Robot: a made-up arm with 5 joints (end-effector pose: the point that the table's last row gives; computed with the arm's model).
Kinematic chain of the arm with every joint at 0, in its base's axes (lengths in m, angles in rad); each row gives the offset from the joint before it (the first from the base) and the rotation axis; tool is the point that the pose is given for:
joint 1: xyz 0 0 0.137 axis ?
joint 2: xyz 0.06 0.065 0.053 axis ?
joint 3: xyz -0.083 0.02 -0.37 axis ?
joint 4: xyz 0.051 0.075 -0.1 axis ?
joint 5: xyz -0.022 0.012 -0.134 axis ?
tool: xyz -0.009 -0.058 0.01
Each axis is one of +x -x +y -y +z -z.
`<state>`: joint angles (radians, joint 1 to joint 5).
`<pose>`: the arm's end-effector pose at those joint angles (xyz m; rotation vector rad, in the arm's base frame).
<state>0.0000 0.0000 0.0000 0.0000 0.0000</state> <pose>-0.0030 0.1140 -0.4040 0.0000 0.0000 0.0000</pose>
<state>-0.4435 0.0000 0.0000 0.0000 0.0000</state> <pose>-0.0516 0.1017 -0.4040 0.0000 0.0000 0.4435</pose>
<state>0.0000 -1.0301 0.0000 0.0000 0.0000</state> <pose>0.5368 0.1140 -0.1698 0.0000 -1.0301 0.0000</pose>
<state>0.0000 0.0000 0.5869 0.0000 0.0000</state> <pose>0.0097 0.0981 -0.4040 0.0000 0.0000 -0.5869</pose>
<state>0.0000 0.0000 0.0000 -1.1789 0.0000</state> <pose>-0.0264 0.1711 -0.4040 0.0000 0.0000 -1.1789</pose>
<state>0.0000 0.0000 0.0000 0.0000 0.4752</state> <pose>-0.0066 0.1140 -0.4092 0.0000 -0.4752 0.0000</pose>
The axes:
joint 1: -z
joint 2: +y
joint 3: -z
joint 4: +z
joint 5: -y

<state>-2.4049 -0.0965 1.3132 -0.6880 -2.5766</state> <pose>-0.1169 -0.0050 -0.4182 -0.4953 2.5865 0.2543</pose>
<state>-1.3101 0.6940 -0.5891 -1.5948 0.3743</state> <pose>-0.2845 -0.3687 -0.1805 -0.5708 -0.0794 0.4044</pose>
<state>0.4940 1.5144 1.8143 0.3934 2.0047</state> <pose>-0.4748 0.2983 0.2272 -1.4596 -0.0477 -0.1340</pose>
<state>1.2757 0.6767 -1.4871 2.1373 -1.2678</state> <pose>0.0546 0.4732 -0.1708 -0.8545 0.0241 2.0482</pose>
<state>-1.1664 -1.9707 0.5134 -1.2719 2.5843</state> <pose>0.1120 0.6538 0.3912 0.2000 -1.5891 -2.5413</pose>
